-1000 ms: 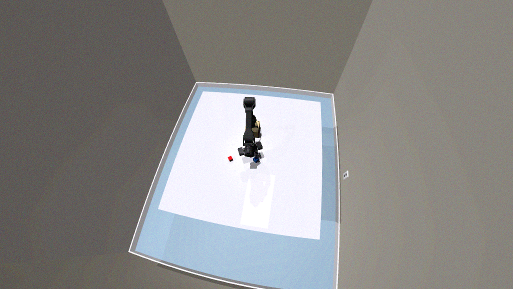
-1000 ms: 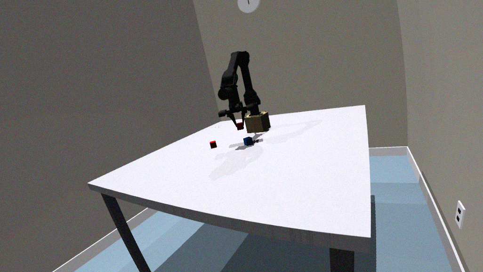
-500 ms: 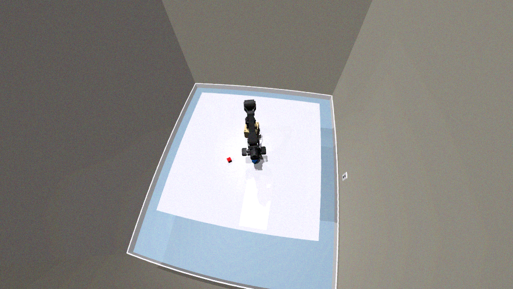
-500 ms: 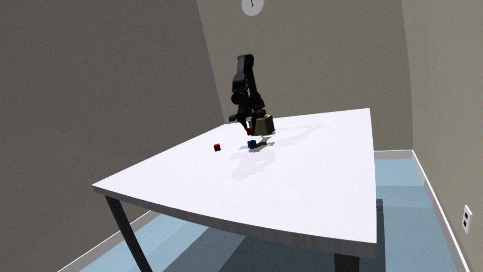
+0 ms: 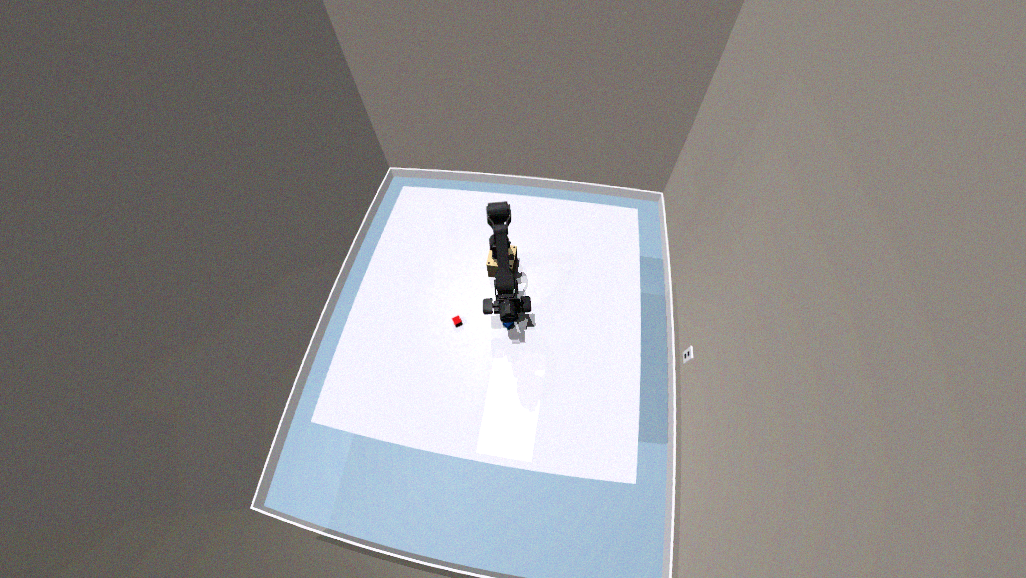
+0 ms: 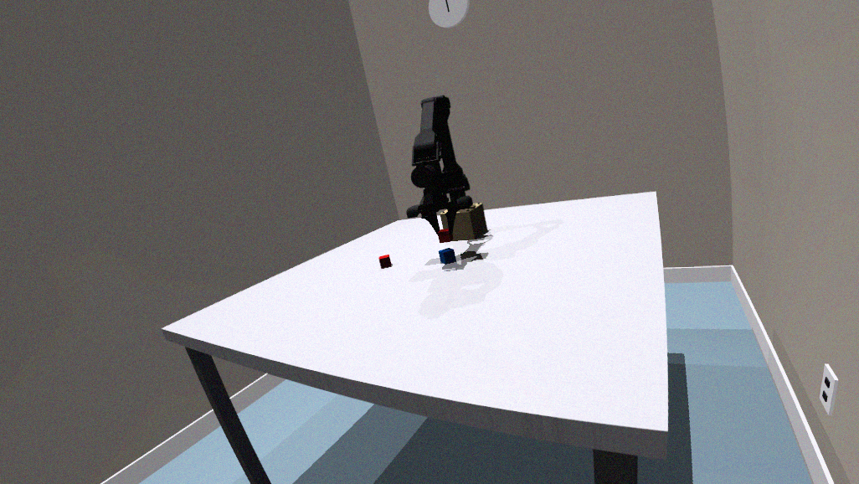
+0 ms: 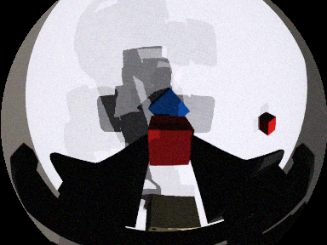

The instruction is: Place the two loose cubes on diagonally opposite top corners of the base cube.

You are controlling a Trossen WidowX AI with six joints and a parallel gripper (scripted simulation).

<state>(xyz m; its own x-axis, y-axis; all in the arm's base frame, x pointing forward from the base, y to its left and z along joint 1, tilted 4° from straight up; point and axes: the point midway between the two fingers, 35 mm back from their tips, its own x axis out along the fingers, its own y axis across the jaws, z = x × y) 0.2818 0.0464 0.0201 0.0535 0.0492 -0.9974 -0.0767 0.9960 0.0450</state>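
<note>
Right now my gripper tip is 20 mm short of the blue cube and 60 mm above it.
</note>
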